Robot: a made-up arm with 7 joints. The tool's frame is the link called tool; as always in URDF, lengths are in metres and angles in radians.
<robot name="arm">
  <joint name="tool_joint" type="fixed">
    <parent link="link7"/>
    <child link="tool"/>
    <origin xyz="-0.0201 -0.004 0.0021" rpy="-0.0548 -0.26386 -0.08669"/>
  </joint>
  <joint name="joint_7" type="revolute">
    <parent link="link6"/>
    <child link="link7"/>
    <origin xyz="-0.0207 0.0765 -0.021" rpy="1.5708 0 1.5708"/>
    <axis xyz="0 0 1"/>
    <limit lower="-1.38" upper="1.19"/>
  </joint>
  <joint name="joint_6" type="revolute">
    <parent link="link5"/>
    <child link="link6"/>
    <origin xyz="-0.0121 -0.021 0.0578" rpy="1.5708 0 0"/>
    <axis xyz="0 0 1"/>
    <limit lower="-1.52" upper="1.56"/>
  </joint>
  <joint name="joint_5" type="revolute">
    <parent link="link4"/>
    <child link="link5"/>
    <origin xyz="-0.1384 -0.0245 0.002" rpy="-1.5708 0 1.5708"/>
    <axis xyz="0 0 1"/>
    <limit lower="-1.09" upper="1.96"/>
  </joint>
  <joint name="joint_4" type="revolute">
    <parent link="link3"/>
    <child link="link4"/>
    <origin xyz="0.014 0.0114 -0.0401" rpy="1.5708 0 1.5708"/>
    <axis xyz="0 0 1"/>
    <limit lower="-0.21" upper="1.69"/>
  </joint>
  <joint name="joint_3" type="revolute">
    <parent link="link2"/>
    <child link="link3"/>
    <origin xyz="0.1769 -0.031 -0.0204" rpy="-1.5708 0 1.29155"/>
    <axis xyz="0 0 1"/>
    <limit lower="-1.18" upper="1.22"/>
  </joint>
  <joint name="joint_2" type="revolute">
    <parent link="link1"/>
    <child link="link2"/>
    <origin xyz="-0.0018 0.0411 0.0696" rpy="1.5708 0 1.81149"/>
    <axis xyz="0 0 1"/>
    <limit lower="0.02" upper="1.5"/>
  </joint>
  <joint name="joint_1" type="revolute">
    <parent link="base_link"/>
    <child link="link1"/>
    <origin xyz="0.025 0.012 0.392" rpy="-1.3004 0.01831 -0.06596"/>
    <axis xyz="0 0 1"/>
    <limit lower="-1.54" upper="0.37"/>
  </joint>
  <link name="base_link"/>
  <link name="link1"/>
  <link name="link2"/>
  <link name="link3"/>
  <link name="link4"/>
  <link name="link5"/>
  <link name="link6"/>
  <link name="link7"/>
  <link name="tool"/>
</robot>
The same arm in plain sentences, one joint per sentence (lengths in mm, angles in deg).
The arm has seven revolute joints in a row. What follows holds with every joint at zero, and every direction is one of the base frame's. The first joint sits 25 mm along +x and 12 mm along +y and 392 mm along +z from the base frame's origin and rotates about the direction (0.068403, 0.961235, 0.26711), from -88.24 to 21.2 deg. The second joint sits 3 mm along +x and 78 mm along +y and 21 mm along -z from the first joint and rotates about the direction (0.968889, -0.0002, -0.247497), from 1.15 to 85.94 deg. The third joint sits 64 mm along -x and 19 mm along +y and 168 mm along -z from the second joint and rotates about the direction (0.247497, -0.0001, 0.968889), from -67.61 to 69.9 deg. The fourth joint sits 21 mm along -x and 14 mm along +y and 36 mm along -z from the third joint and rotates about the direction (0.0002, 1, 0), from -12.03 to 96.83 deg. The fifth joint sits 128 mm along +x and 2 mm along +y and 58 mm along -z from the fourth joint and rotates about the direction (0.968889, -0.0002, -0.247497), from -62.45 to 112.3 deg. The sixth joint sits 53 mm along +x and 21 mm along +y and 26 mm along -z from the fifth joint and rotates about the direction (0.0002, 1, 0), from -87.09 to 89.38 deg. The seventh joint sits 69 mm along +x and 21 mm along -y and 39 mm along -z from the sixth joint and rotates about the direction (0.247497, -0.0001, 0.968889), from -79.07 to 68.18 deg. The tool frame, which is the frame that the pose is given for, sits 19 mm along -x and 4 mm along -y and 7 mm along +z from the seventh joint; its axes are the base frame's turned by roll -4.37, pitch -0.84 and yaw -4.81 deg (as in URDF: about the fixed x, then y, then z).
